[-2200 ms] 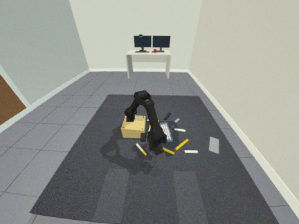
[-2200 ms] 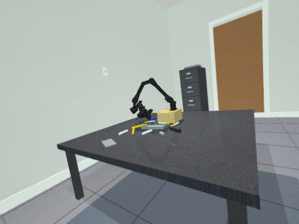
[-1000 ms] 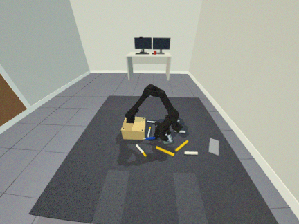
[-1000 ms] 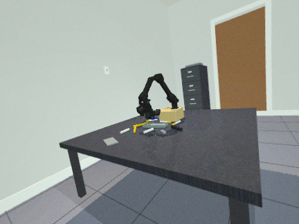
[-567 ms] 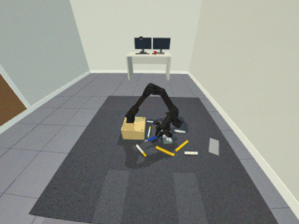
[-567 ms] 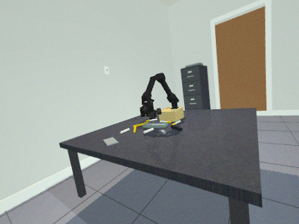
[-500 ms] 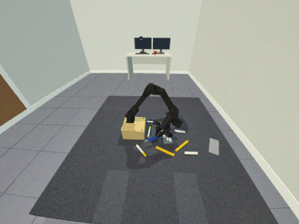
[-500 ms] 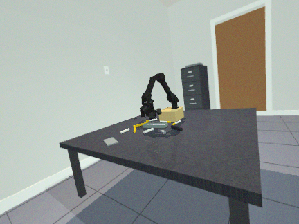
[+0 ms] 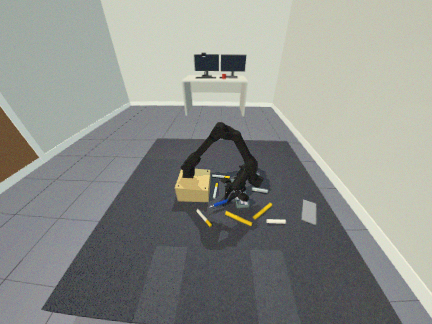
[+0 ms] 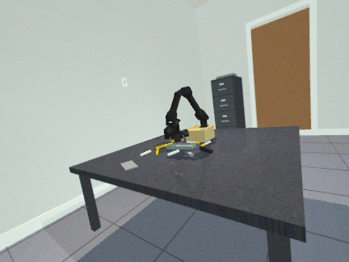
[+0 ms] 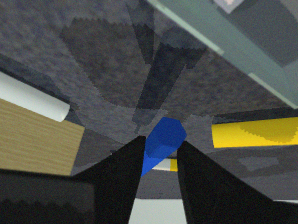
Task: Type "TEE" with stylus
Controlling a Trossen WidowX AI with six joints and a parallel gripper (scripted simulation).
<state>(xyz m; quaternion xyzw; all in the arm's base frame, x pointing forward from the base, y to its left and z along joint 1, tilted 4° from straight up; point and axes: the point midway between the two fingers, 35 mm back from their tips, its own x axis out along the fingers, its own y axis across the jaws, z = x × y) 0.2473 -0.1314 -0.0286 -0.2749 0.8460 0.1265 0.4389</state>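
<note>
My gripper tip is now 6 cm past the blue stylus and 2 cm to the left of it. Also, from my gripper tip: E key (9 cm ahead, 3 cm to the left, 2 cm below); then L key (9 cm ahead, 1 cm to the left, 2 cm below); then yellow stick (6 cm ahead, 9 cm to the right, 3 cm below).
</note>
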